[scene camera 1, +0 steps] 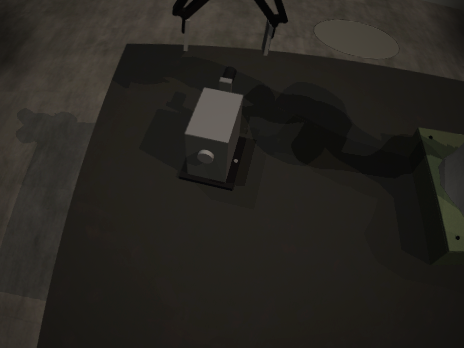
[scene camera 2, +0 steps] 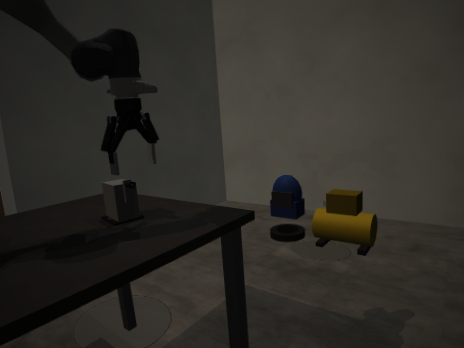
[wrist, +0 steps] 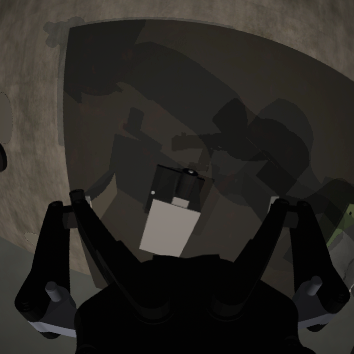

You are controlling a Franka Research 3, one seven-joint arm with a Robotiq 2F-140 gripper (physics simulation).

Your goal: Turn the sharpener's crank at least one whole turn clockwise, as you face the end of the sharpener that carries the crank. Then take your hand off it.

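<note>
The sharpener (scene camera 1: pixel 214 117) (scene camera 2: pixel 119 202) (wrist: pixel 170 227) is a light grey box upright on a thin dark base (scene camera 1: pixel 206 182) (wrist: pixel 165 180) on the table. Its crank has a pale arm (scene camera 1: pixel 226 84) (scene camera 2: pixel 125 193) (wrist: pixel 180 202) and a dark round knob (scene camera 1: pixel 230 73) (scene camera 2: pixel 131 184) (wrist: pixel 189 182) standing out near the top of one end; the knob is at the upper end of the arm. A round pale disc (scene camera 1: pixel 205 156) is on the opposite end. My gripper (scene camera 1: pixel 226 44) (scene camera 2: pixel 134 163) (wrist: pixel 179 182) is wide open and empty, fingers pointing down, above the sharpener and apart from the crank.
The dark table (scene camera 1: pixel 165 260) (scene camera 2: pixel 175 220) carries a green open-topped fixture (scene camera 1: pixel 435 190) (wrist: pixel 342 225) with a grey part, to the right in the scene camera 1 view. Beyond the table stand a yellow tank (scene camera 2: pixel 345 227), a blue backpack-like object (scene camera 2: pixel 287 195) and a black ring (scene camera 2: pixel 287 238).
</note>
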